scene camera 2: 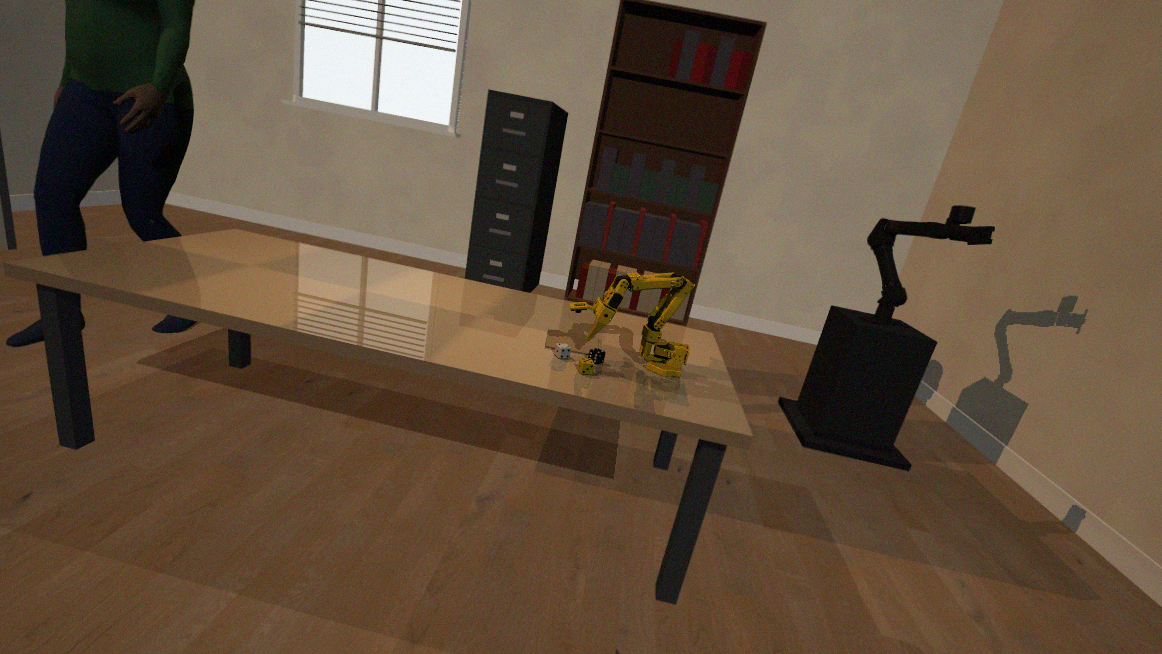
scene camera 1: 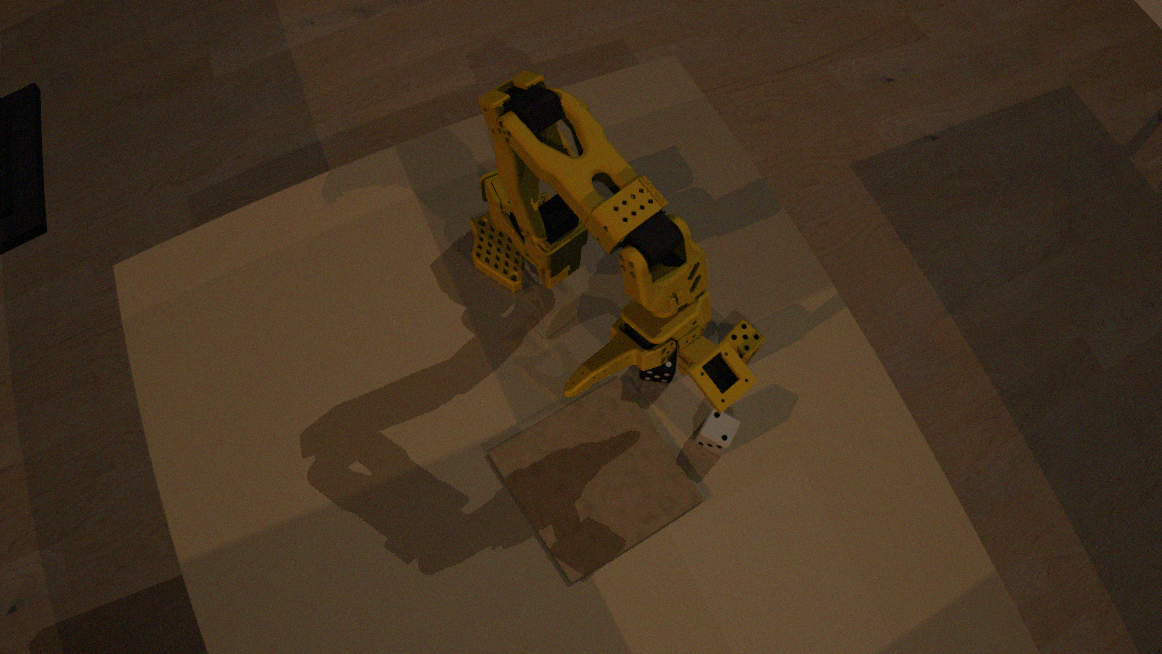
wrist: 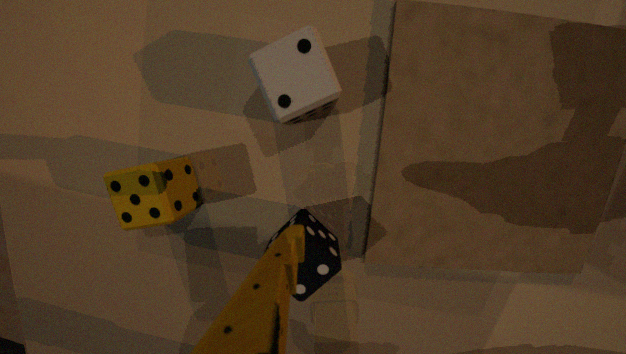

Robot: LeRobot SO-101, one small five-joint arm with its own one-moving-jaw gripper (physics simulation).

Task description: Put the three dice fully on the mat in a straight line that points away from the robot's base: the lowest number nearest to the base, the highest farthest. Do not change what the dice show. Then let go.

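Frame: origin at the arm's base, x ahead, y left, z up, level; millimetres.
Where they show: hand at its tool point: (scene camera 2: pixel 588 338) (scene camera 1: pixel 681 371) (wrist: pixel 303 238); arm's base at its link origin: (scene camera 2: pixel 655 366) (scene camera 1: pixel 533 260).
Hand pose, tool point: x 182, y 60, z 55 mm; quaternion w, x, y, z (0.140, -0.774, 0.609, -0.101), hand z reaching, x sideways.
Note:
Things, the pixels of their top centre, and the offset from my tool point. Level surfaces: height alone.
- white die at its top centre: (wrist: pixel 294 74) (scene camera 1: pixel 720 426) (scene camera 2: pixel 563 345) dx +54, dy +16, dz -25 mm
- mat at its top centre: (wrist: pixel 507 154) (scene camera 1: pixel 596 477) (scene camera 2: pixel 572 341) dx +43, dy -100, dz -51 mm
- yellow die at its top centre: (wrist: pixel 135 199) (scene camera 1: pixel 745 337) (scene camera 2: pixel 587 360) dx -12, dy +80, dz -25 mm
- black die at its top centre: (wrist: pixel 299 269) (scene camera 1: pixel 660 355) (scene camera 2: pixel 597 350) dx -30, dy -1, dz -25 mm
- table at its surface level: dz -55 mm
The white die (scene camera 1: pixel 717 430) (scene camera 2: pixel 561 350) (wrist: pixel 295 75) shows two on top and stands off the mat (scene camera 1: pixel 642 487) (wrist: pixel 450 75), beside its edge. The yellow die (scene camera 1: pixel 744 339) (scene camera 2: pixel 586 367) (wrist: pixel 140 200) shows five on top and is farther from the mat. The black die (scene camera 1: pixel 657 373) (scene camera 2: pixel 596 355) (wrist: pixel 320 256) is off the mat, near its corner; its upper face is partly hidden, so I cannot read the number. My gripper (scene camera 1: pixel 622 380) is fully open and empty, low at the black die. One notched jaw (wrist: pixel 260 300) shows in the wrist view, overlapping this die; contact is unclear.
The robot's base (scene camera 1: pixel 500 255) stands on the table (scene camera 1: pixel 243 365) behind the dice. The white and yellow dice lie on the camera-mount side of the gripper. Arm shadows cross the mat. A bookshelf, a filing cabinet and a person are beyond the table.

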